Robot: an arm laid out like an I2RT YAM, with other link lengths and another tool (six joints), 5 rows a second.
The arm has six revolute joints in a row. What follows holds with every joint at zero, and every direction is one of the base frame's. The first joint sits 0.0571 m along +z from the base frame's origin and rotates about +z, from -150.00 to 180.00 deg. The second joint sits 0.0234 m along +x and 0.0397 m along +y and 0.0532 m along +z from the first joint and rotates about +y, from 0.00 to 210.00 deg. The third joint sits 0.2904 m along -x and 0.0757 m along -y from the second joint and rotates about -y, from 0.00 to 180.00 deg. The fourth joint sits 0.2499 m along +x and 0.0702 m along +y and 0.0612 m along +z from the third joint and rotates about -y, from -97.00 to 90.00 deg. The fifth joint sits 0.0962 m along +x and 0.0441 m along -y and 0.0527 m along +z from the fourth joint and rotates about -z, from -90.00 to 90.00 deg. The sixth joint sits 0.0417 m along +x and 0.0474 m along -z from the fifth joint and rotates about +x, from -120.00 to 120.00 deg. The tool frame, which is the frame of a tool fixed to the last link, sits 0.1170 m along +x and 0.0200 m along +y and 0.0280 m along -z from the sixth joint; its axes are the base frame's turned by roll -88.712, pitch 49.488 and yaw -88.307 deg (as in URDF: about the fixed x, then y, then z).
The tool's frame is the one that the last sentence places.
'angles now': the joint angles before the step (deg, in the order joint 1, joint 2, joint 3, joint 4, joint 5, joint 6). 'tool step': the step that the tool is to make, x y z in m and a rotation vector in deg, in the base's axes. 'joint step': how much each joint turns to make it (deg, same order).
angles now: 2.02 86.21 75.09 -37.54 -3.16 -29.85
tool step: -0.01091 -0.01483 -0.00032 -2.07 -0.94 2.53
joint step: -2.32 -2.59 -2.73 0.70 -1.66 -5.02
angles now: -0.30 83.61 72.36 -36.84 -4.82 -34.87
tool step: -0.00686 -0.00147 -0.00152 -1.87 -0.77 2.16
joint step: 0.00 -1.79 -2.16 0.91 -0.06 -2.86
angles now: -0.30 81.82 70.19 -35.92 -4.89 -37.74
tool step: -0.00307 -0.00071 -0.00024 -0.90 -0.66 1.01
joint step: 0.00 -1.03 -1.22 0.75 -0.03 -1.35
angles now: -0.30 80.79 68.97 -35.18 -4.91 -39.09
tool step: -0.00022 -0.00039 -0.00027 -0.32 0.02 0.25
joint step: 0.00 -0.01 -0.04 -0.03 0.07 -0.40
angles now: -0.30 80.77 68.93 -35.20 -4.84 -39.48
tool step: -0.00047 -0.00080 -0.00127 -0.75 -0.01 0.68
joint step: 0.01 -0.06 -0.29 0.16 0.09 -1.01
